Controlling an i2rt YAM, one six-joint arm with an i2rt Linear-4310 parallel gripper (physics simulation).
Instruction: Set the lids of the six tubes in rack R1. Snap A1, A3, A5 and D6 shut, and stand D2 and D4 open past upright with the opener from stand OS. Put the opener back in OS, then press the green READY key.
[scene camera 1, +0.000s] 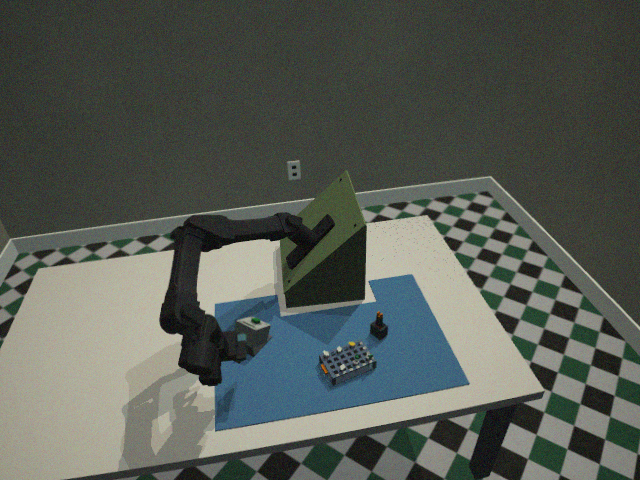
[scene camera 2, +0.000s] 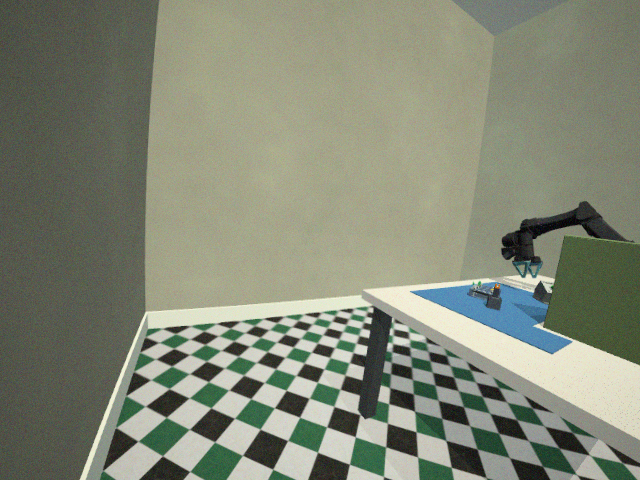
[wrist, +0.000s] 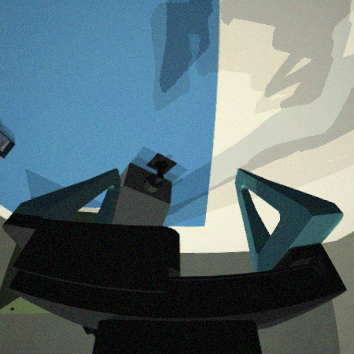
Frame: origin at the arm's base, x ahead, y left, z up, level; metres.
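Where they show: gripper, fingertip midpoint: (scene camera 1: 223, 360) (scene camera 2: 529, 278) (wrist: 177, 174); arm's base, origin of the base link: (scene camera 1: 310, 242) (scene camera 2: 626, 288).
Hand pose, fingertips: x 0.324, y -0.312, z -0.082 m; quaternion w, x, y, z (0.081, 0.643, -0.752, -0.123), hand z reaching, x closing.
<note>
Things, the pixels of their top centre, and the offset from my fingertips. "spot": a spot on its surface instead. Level surfaces: height alone.
- Rack R1, middle of its top: (scene camera 1: 346, 351) (scene camera 2: 487, 282) dy +0.313, dx +0.050, dz -0.008 m
- orange-topped opener, middle of its top: (scene camera 1: 379, 313) (scene camera 2: 497, 284) dy +0.436, dx -0.033, dz +0.019 m
- green READY key, middle of its top: (wrist: 128, 236) (scene camera 1: 249, 321) (scene camera 2: 552, 282) dy +0.084, dx -0.105, dz +0.018 m
- grey box, surface spot: (wrist: 142, 207) spot: dy +0.059, dx -0.080, dz -0.013 m
- mat, its level: dz -0.067 m
- white table, its level: dz -0.069 m
- small dark plate, surface spot: (wrist: 169, 161) spot: dy +0.022, dx -0.054, dz -0.065 m
Rack R1 (scene camera 1: 354, 373) (scene camera 2: 478, 293) stands on the blue mat, with small white, yellow and green lids; their angles are too small to tell. Part of a dark block, likely the rack, shows at the left edge in the wrist view. The orange-topped opener (scene camera 1: 379, 316) (scene camera 2: 497, 287) stands upright in dark stand OS (scene camera 1: 378, 330) (scene camera 2: 494, 301). The green READY key (scene camera 1: 255, 320) is on top of a grey box (scene camera 1: 253, 333) (wrist: 142, 207); the key is hidden in the wrist view. My gripper (scene camera 1: 241, 338) (scene camera 2: 528, 276) (wrist: 177, 174) is open and empty, above the table near the box.
A large green wedge (scene camera 1: 338, 201) (scene camera 2: 594, 289) stands behind the mat (scene camera 1: 289, 397) (scene camera 2: 550, 343), and the arm reaches out from its sloping face. The white table (scene camera 1: 103, 310) (scene camera 2: 584, 392) has its front edge beyond the mat. A small dark plate (wrist: 169, 161) lies beside the grey box.
</note>
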